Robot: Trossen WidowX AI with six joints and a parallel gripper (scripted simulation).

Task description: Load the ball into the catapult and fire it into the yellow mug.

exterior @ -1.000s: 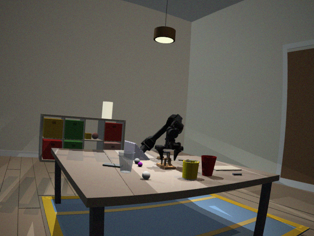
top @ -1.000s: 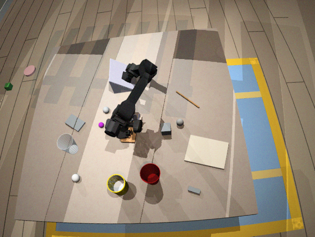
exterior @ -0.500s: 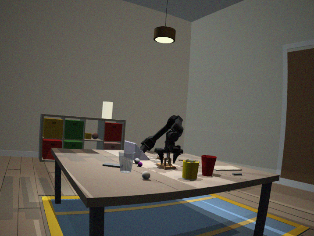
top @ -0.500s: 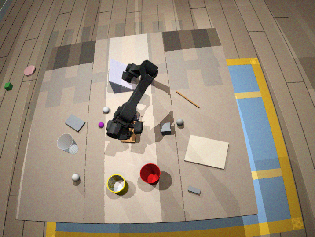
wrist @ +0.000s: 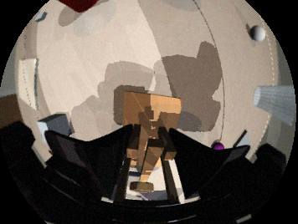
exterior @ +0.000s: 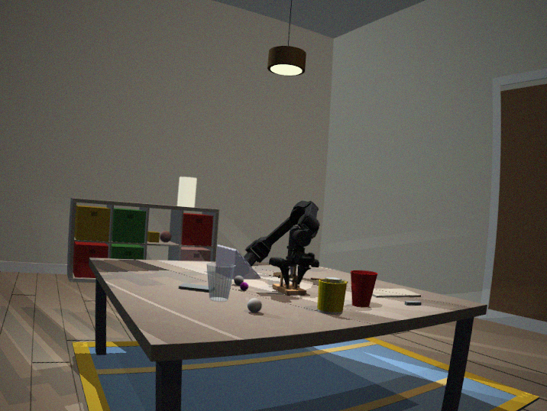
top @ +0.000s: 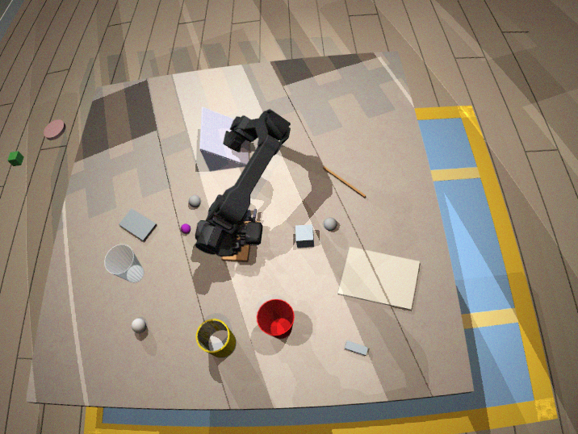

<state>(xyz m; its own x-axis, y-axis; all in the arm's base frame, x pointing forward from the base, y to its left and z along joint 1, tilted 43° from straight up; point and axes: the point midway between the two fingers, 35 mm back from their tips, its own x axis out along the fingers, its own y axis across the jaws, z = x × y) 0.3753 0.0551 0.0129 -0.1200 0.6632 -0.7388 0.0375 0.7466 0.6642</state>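
My gripper tip is now 60 mm past the purple ball, 170 mm to the left of it and 20 mm above it. The rest, counted from my gripper tip: red cup (240 mm ahead, 150 mm to the left); wooden catapult (70 mm behind, 20 mm to the left, 20 mm above); grey cube (30 mm behind, 210 mm to the left, 10 mm below).
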